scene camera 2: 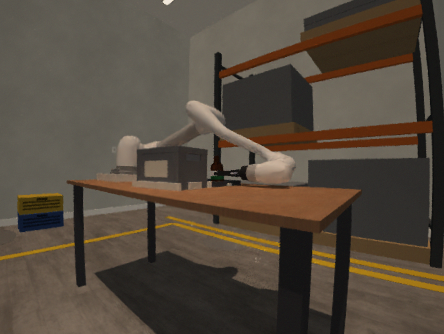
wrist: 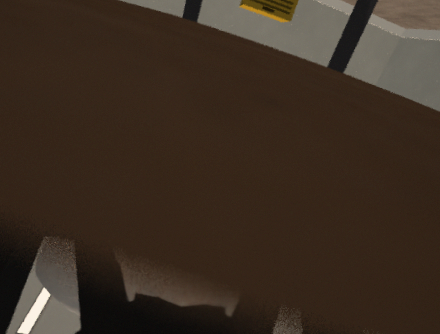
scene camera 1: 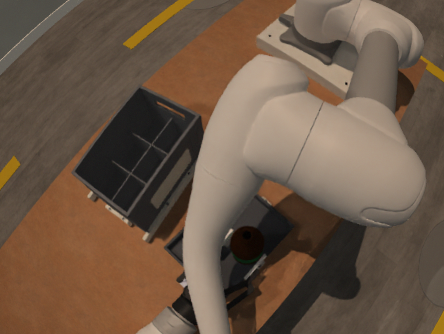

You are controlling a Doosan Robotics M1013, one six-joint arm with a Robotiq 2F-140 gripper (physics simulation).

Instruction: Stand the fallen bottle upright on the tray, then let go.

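Seen in the pictures: gripper, fingertip midpoint: (scene camera 2: 216,173); arm's base, link origin: (scene camera 2: 127,174) (scene camera 1: 314,37).
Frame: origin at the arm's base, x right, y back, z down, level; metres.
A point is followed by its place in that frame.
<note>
The brown bottle with a green band (scene camera 1: 247,245) @(y -0.685, x -0.158, z -0.093 m) (scene camera 2: 216,165) @(y -0.690, x -0.121, z -0.062 m) stands upright at the dark tray (scene camera 1: 274,221) @(y -0.579, x -0.171, z 0.040 m); its base is hidden behind the tray's edge in the second scene view. My gripper (scene camera 1: 242,252) @(y -0.667, x -0.151, z -0.018 m) (scene camera 2: 220,173) @(y -0.667, x -0.151, z -0.018 m) is open, low and level, with its pale finger pads on either side of the bottle and nothing gripped. My forearm covers part of the tray in the first scene view. The bottle does not show in the wrist view, where a dark brown surface fills most of the picture.
A grey crate with dividers (scene camera 1: 150,218) @(y -0.742, x 0.074, z -0.008 m) (scene camera 2: 192,167) @(y -0.777, x 0.175, z -0.046 m) stands on the table (scene camera 1: 55,260) @(y -1.007, x 0.257, z 0.045 m) (scene camera 2: 270,202) @(y -1.176, x 0.326, z 0.045 m) beside the tray. My arm's base plate (scene camera 1: 320,75) @(y -0.140, x -0.080, z 0.005 m) is at the table's far end. A shelf rack (scene camera 2: 218,90) with large grey boxes stands behind the table.
</note>
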